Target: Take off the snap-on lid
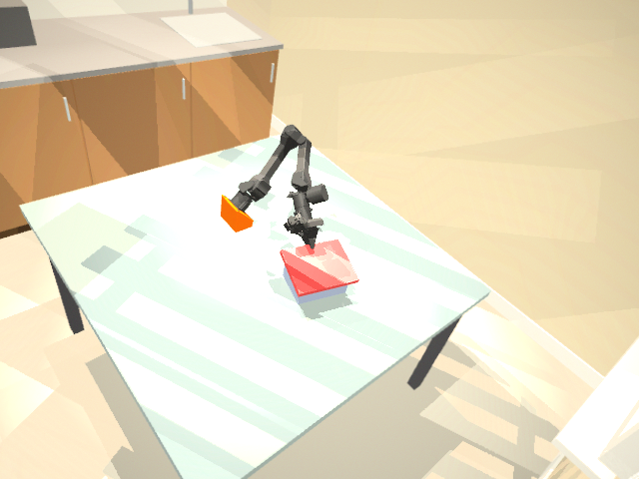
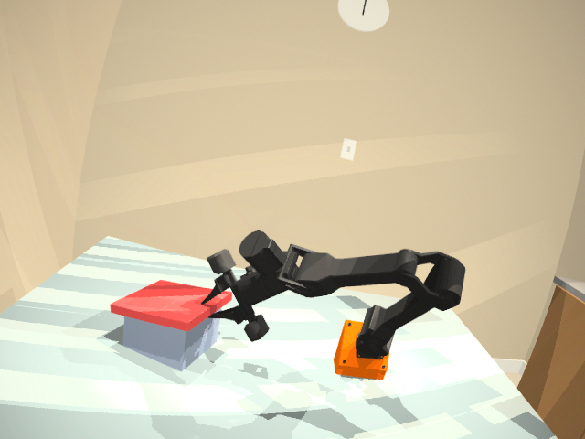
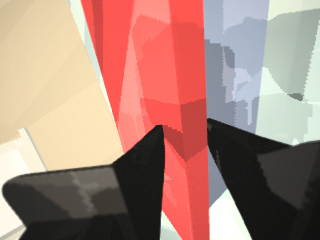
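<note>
The red lid lies 7 cm ahead of my gripper tip, 2 cm to the right of it and 1 cm below it. From my gripper tip the other things lie so: storage box 7 cm ahead, 6 cm below, 2 cm to the right.
</note>
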